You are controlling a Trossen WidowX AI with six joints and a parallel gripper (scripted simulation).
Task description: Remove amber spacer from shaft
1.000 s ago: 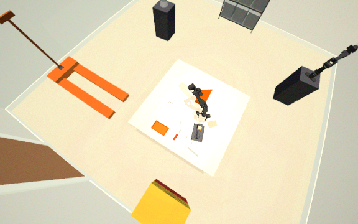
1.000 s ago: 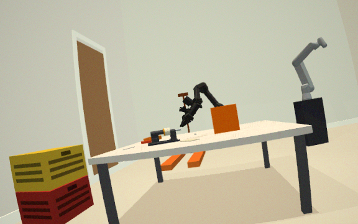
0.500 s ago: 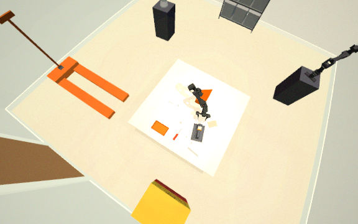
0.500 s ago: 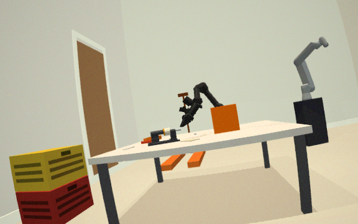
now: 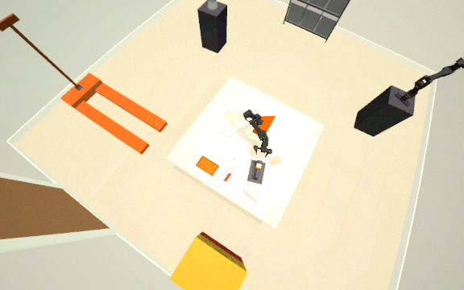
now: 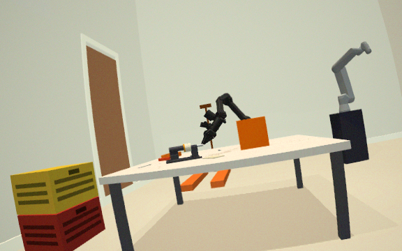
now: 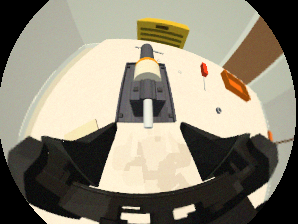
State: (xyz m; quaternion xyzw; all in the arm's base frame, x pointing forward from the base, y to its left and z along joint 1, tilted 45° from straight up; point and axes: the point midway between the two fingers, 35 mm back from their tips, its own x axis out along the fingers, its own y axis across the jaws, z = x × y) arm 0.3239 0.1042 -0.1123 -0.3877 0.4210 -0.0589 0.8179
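The grey shaft is 8 cm ahead of my gripper tip, 2 cm to the left of it and 1 cm below it. From my gripper tip the other things lie so: beige card (7 cm behind, 16 cm to the left, 8 cm below); white spacer (10 cm ahead, 2 cm to the left, 1 cm below); dark shaft fixture (14 cm ahead, 4 cm to the left, 4 cm below).
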